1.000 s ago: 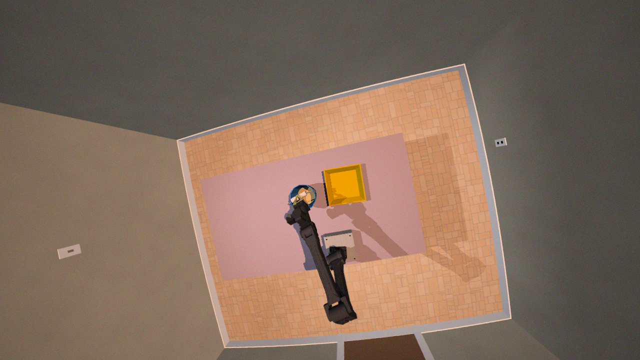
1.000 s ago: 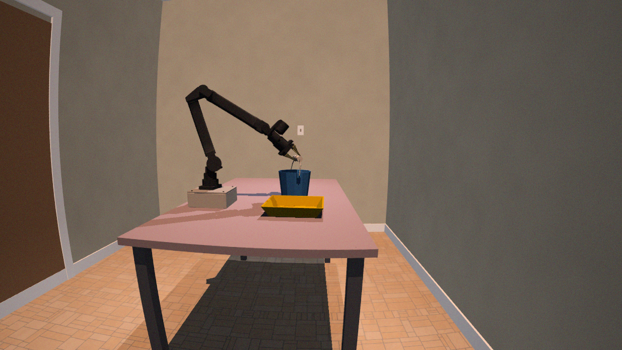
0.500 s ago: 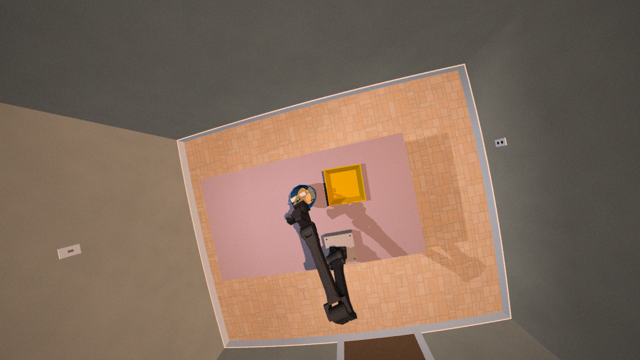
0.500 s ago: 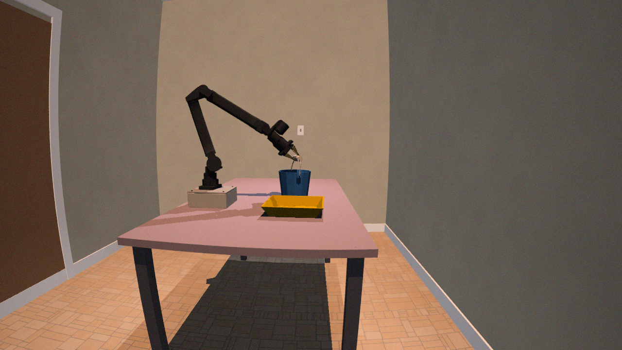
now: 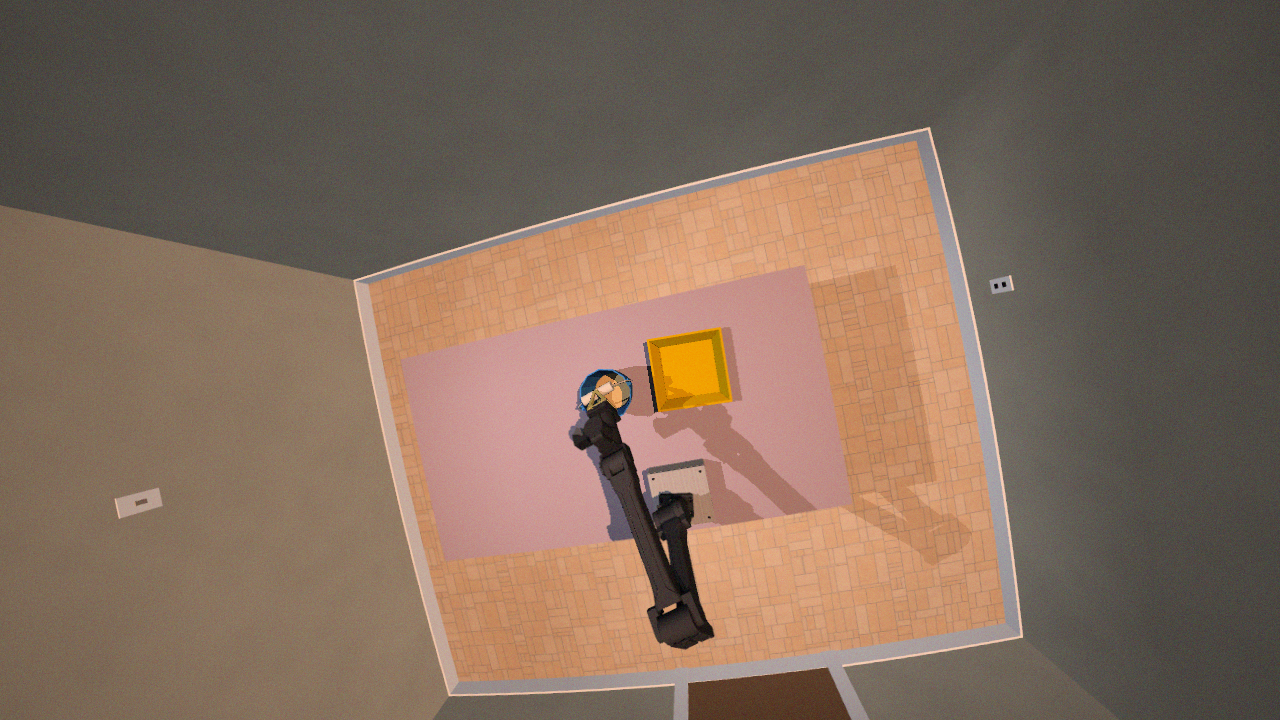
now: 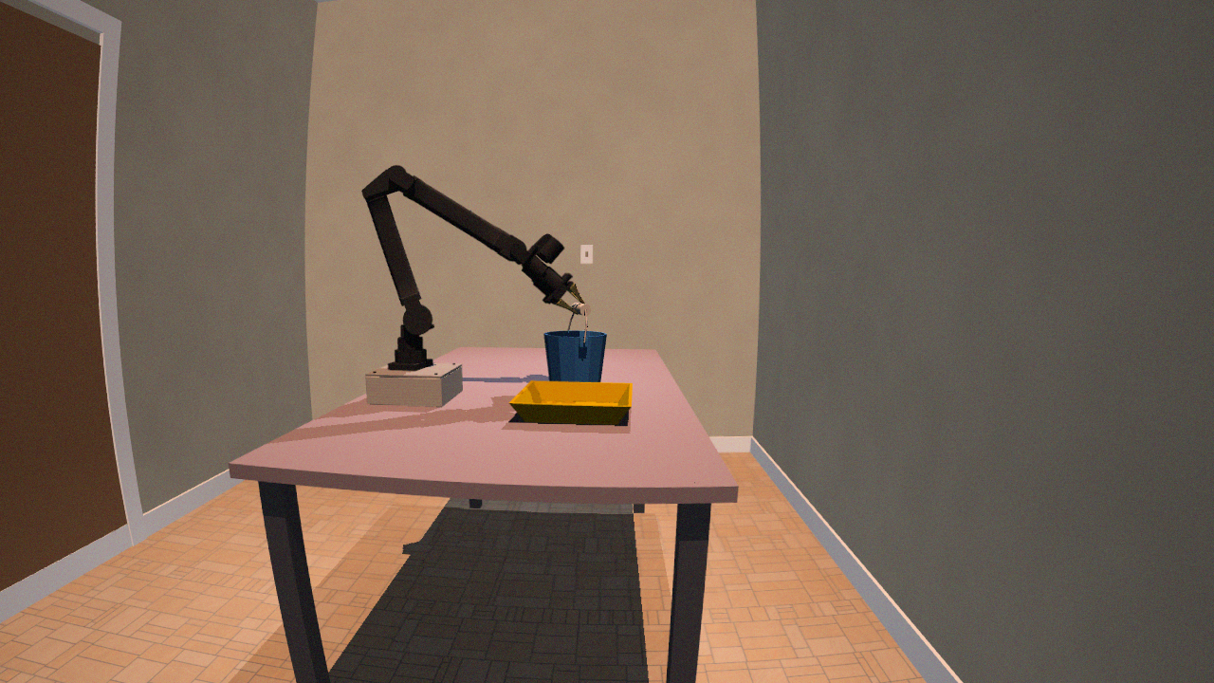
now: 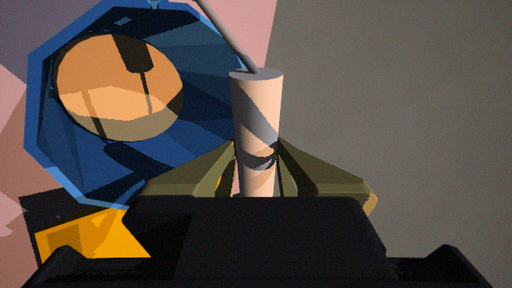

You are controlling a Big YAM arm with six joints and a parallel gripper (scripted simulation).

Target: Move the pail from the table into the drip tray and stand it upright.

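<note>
My hand is 30 mm above the pail handle. Also, from my hand: blue pail (100 mm below, 10 mm behind); then yellow drip tray (290 mm to the right, 220 mm below, 50 mm ahead).
</note>
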